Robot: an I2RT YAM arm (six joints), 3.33 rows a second.
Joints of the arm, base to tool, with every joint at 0 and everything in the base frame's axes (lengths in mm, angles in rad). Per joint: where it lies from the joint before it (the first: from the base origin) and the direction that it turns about. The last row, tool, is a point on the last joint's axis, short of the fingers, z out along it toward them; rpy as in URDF.
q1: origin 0 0 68 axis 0 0 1
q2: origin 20 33.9 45.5 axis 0 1 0
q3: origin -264 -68.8 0 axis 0 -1 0
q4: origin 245 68.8 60 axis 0 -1 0
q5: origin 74 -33.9 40.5 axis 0 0 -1
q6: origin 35.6 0 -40.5 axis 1 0 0
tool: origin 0 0 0 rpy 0 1.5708 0
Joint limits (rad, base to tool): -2.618..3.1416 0..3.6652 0..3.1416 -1.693..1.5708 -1.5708..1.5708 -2.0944..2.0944
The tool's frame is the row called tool.
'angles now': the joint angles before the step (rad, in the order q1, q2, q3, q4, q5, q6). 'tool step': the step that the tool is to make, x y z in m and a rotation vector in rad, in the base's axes. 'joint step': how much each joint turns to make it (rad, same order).
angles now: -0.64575, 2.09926, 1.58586, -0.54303, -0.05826, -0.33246
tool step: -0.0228, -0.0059, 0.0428, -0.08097, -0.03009, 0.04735
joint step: -0.04304, -0.11231, -0.00884, -0.03595, -0.00869, -0.10075
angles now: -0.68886, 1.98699, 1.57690, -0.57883, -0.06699, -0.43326
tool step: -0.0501, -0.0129, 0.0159, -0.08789, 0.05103, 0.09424
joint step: -0.10524, -0.11984, -0.10148, -0.01443, -0.02708, -0.22187
